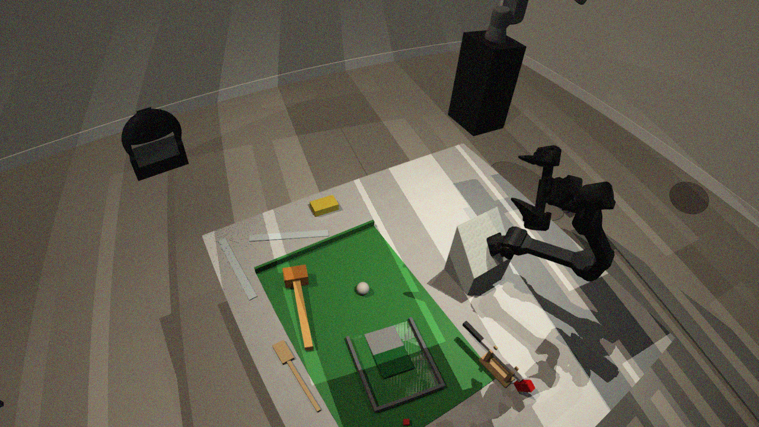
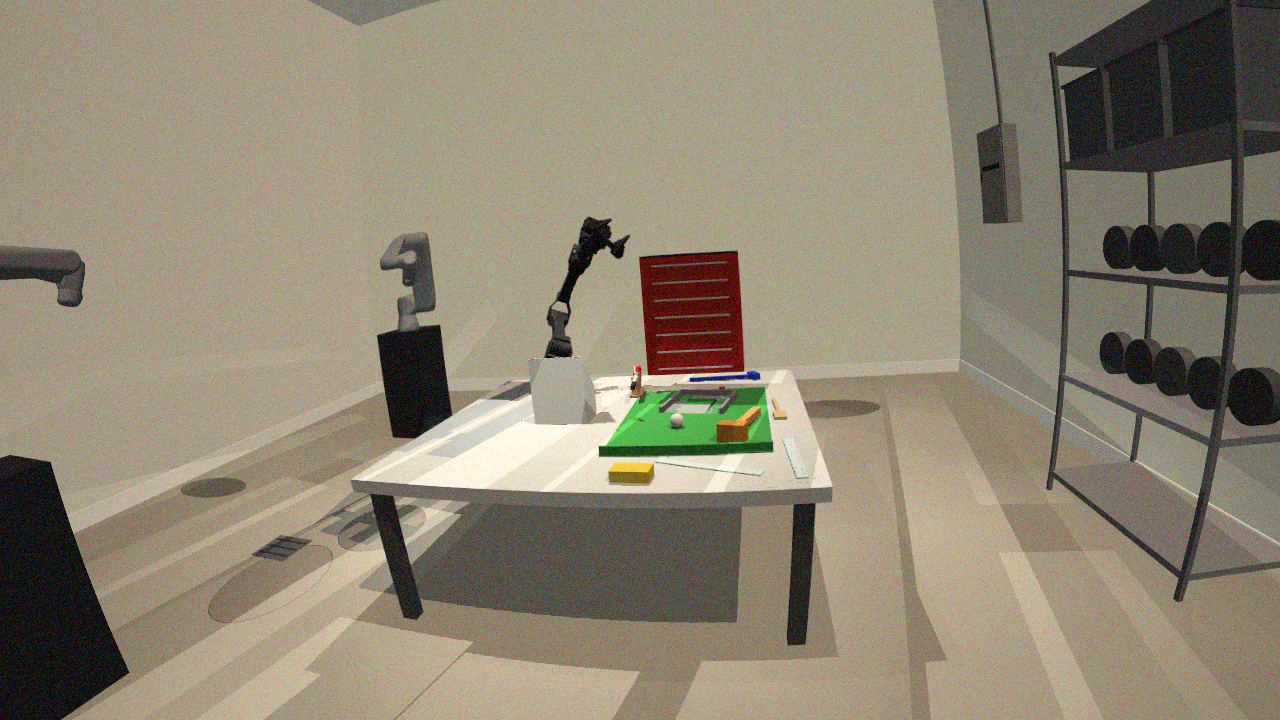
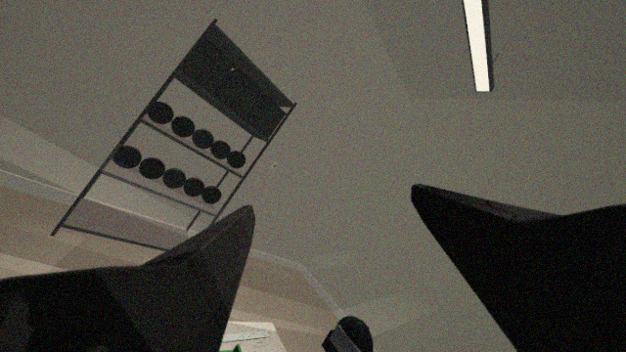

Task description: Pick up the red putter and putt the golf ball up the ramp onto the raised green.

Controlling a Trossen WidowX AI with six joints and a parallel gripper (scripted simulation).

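Now: gripper tip 30 mm past the red putter, 170 mm to the right of it and 580 mm above it. Round my gripper tip: blue putter: 300 mm ahead, 390 mm to the left, 620 mm below; then green mat: 240 mm ahead, 150 mm to the right, 640 mm below; then white golf ball: 190 mm ahead, 260 mm to the right, 610 mm below.
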